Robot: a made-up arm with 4 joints.
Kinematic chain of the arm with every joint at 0, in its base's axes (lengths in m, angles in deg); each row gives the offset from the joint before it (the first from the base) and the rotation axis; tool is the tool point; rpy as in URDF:
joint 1: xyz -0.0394 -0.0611 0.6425 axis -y
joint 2: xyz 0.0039 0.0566 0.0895 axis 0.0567 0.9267 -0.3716
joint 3: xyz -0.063 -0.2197 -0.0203 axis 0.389 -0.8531 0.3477
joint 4: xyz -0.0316 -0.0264 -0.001 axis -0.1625 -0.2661 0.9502
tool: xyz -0.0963 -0.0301 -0.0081 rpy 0 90 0
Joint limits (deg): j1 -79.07..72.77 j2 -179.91..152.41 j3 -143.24..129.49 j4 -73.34..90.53
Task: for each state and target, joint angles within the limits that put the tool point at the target. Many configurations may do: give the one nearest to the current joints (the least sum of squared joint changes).
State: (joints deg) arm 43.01 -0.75 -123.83 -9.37
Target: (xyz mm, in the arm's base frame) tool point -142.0 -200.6 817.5
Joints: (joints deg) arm 26.06 0.92 -125.72 31.84
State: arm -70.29 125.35 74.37 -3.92
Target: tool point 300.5 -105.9 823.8
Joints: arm -79.07 144.72 77.83 8.60
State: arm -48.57 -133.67 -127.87 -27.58
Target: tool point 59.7 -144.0 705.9
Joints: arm -56.31 -134.60 -115.27 -26.95
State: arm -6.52 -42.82 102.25 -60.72
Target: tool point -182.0 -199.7 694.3
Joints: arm -17.32 7.78 87.23 -73.34
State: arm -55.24 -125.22 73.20 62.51
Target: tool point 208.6 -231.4 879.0
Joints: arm -20.48 -132.34 47.49 68.91
